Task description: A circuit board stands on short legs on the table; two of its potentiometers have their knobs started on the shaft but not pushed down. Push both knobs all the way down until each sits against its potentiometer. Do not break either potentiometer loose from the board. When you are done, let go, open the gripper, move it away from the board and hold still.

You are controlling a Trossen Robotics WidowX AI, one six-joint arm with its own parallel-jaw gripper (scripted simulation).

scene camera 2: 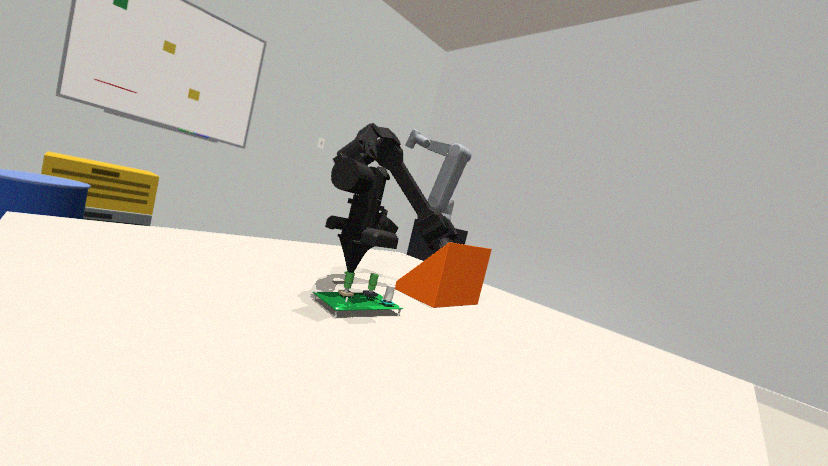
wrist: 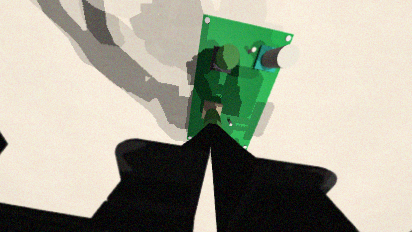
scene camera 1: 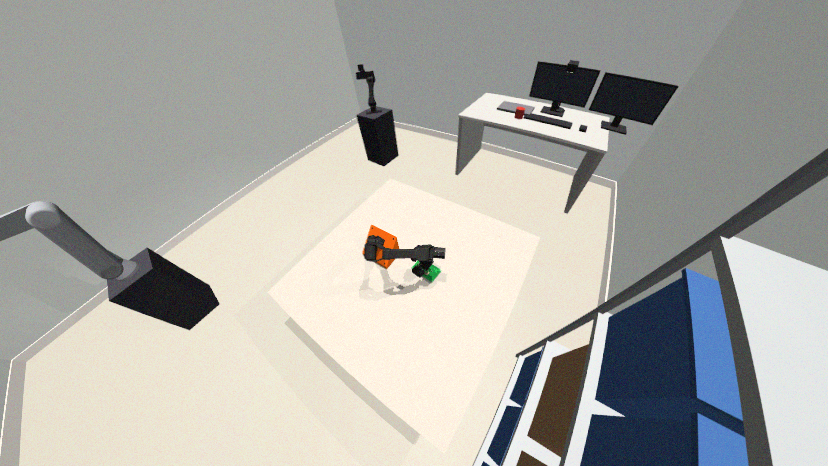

Scene:
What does my gripper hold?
Nothing.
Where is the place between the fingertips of my gripper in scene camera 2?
350,272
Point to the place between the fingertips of my gripper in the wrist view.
At 212,127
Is my gripper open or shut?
Shut.

